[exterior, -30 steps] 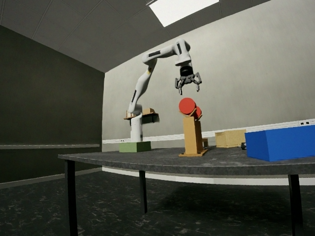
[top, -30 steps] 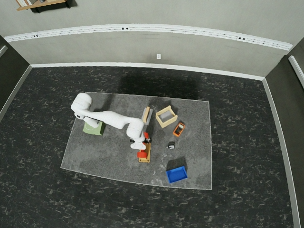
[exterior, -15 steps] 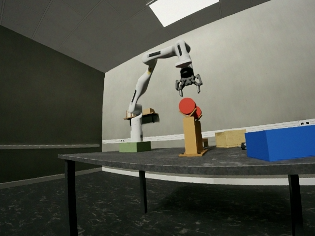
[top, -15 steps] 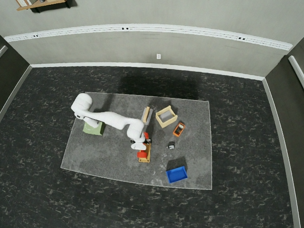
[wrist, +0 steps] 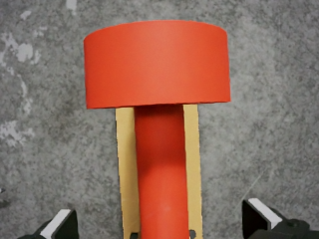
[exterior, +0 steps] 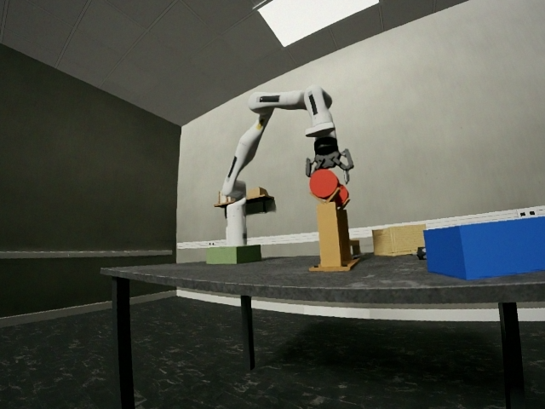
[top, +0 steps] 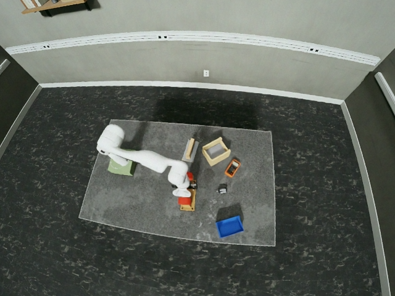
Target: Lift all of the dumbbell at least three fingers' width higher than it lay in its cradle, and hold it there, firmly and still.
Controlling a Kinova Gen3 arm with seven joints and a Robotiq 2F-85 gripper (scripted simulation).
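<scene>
My hand is 2 cm above the red dumbbell. The rest, counted from my hand: tan wooden cradle: 15 cm below; dark object: 24 cm ahead, 2 cm to the left, 22 cm below.
</scene>
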